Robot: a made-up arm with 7 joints. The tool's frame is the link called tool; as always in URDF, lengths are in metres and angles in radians. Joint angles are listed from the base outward.
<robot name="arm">
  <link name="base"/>
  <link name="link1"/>
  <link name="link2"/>
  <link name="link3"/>
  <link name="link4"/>
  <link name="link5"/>
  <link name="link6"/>
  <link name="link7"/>
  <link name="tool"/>
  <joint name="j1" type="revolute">
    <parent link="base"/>
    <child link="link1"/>
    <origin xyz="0 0 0.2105" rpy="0 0 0"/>
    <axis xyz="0 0 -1"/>
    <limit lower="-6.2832" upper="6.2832"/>
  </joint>
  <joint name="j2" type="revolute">
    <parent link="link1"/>
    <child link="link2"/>
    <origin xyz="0 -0.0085 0.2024" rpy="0 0 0"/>
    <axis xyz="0 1 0"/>
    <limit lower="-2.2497" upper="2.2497"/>
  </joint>
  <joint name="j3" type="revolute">
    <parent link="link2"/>
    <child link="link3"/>
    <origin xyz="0 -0.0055 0.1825" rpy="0 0 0"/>
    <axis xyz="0 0 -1"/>
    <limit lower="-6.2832" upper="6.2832"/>
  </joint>
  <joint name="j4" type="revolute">
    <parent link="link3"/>
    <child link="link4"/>
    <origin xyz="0 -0.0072 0.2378" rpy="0 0 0"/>
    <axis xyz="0 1 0"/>
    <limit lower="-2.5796" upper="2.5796"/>
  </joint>
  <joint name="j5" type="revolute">
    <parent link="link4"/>
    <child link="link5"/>
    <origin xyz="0 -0.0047 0.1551" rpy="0 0 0"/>
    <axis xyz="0 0 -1"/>
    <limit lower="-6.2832" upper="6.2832"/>
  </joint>
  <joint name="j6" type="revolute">
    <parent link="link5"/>
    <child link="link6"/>
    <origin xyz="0 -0.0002 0.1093" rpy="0 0 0"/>
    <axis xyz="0 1 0"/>
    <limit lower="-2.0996" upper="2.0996"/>
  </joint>
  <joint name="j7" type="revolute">
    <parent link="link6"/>
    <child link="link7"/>
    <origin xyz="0 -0.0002 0.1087" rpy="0 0 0"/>
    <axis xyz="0 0 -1"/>
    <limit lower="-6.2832" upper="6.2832"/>
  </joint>
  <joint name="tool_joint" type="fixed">
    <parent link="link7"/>
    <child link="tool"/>
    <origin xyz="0 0 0" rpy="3.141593 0 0"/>
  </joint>
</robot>
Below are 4 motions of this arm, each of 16 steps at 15 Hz.
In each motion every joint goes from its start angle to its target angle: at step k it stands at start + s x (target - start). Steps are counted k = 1, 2, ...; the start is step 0. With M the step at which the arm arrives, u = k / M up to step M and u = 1 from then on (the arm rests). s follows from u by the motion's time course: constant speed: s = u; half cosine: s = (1 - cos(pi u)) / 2; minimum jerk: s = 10 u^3 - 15 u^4 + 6 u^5.
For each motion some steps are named. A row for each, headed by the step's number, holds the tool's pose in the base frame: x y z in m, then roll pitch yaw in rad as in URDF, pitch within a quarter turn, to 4 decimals.
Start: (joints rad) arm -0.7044 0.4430 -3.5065 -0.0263 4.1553 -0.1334 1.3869
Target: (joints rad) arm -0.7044 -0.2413 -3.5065 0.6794 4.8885 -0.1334 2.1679
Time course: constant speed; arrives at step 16
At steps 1, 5, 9, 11, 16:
1: 0.2175 0.1897 1.1510 2.9402 -0.2122 -1.3896
5: 0.0872 0.0510 1.1952 -3.0921 0.0099 -1.8126
9: -0.0457 -0.0894 1.1858 -3.0702 0.3456 -2.1958
11: -0.1095 -0.1568 1.1615 3.1208 0.5103 -2.4084
16: -0.2500 -0.3074 1.0494 2.5456 0.7299 -3.1122

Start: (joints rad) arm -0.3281 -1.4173 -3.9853 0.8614 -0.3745 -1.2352 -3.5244
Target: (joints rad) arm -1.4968 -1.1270 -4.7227 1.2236 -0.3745 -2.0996 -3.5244
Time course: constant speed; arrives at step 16
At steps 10, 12, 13, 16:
10: -0.1600 -0.6176 0.5283 1.6318 0.3253 1.9047
12: -0.0523 -0.6145 0.5593 1.6031 0.4002 2.0060
13: -0.0003 -0.6052 0.5745 1.5859 0.4363 2.0559
16: 0.1416 -0.5493 0.6187 1.5225 0.5382 2.2020

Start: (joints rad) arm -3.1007 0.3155 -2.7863 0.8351 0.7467 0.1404 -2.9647
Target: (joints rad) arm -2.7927 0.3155 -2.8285 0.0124 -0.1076 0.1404 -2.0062
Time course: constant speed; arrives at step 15
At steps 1, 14, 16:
1: 0.0175 -0.1010 1.1324 -2.7508 -0.4977 1.7232
14: -0.2041 0.0596 1.1751 3.0154 -0.0278 1.4875
16: -0.2179 0.0769 1.1707 2.9724 0.0071 1.4564

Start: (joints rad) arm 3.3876 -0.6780 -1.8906 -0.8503 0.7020 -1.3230 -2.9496
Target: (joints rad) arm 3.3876 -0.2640 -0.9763 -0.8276 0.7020 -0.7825 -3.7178
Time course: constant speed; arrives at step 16
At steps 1, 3, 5, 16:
1: 0.3843 0.2055 0.8648 -0.0172 0.9932 -1.9695
3: 0.3897 0.2079 0.8695 -0.0430 1.0069 -2.1439
5: 0.3949 0.2066 0.8759 -0.0696 1.0349 -2.3162
16: 0.3926 0.1431 0.9493 -0.9413 1.3177 2.4449

